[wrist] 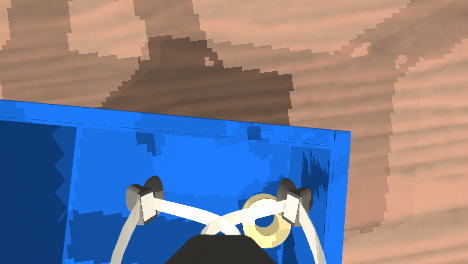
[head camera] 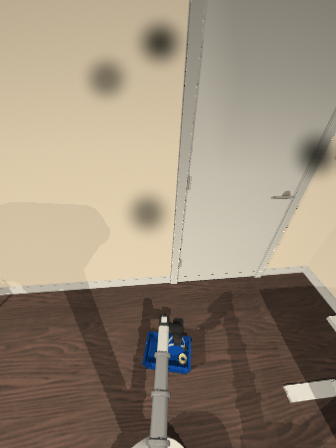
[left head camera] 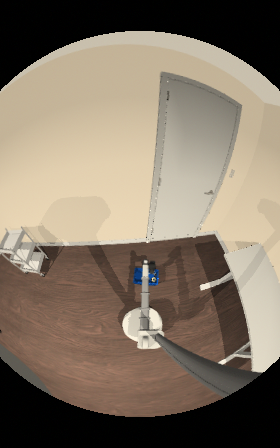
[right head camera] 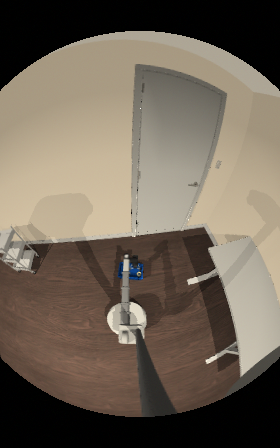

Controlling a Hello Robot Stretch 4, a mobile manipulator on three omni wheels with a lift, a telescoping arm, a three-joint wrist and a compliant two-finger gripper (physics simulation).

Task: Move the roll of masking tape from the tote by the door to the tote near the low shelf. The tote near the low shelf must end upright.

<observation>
One and the same spot on a grey door: [left head camera: 197,125] is [head camera: 269,53].
</observation>
